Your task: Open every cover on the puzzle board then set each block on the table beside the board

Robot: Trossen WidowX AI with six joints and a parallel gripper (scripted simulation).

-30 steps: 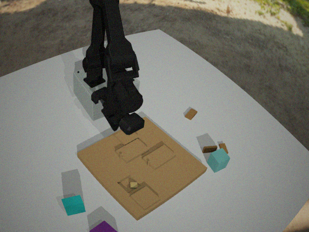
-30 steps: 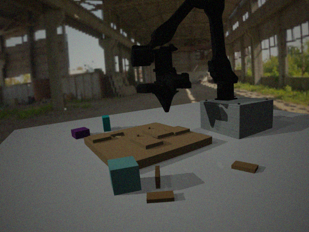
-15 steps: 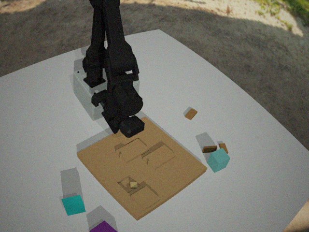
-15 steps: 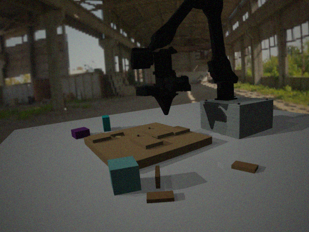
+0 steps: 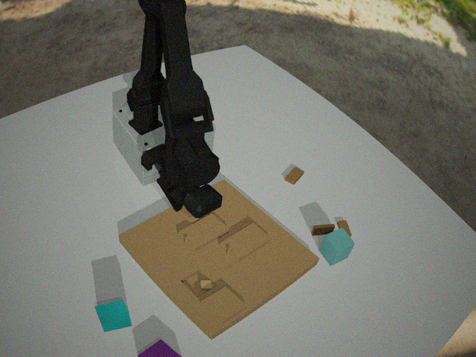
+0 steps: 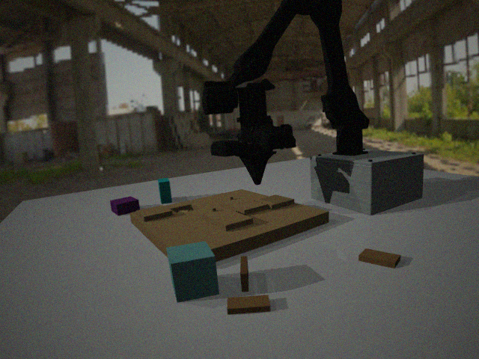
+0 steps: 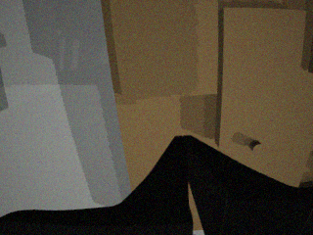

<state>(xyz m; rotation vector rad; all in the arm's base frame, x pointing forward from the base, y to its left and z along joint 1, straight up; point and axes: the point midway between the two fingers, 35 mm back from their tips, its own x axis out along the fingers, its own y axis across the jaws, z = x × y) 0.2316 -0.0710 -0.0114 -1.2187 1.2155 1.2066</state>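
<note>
Now: the tan puzzle board 11 cm ahead of my gripper tip and 4 cm below it. Round my gripper tip: teal block 26 cm to the right, 12 cm ahead, 3 cm below; brown slab 33 cm to the left, 5 cm below, 3 cm ahead; teal cube 26 cm ahead, 22 cm to the left, 3 cm below.
</note>
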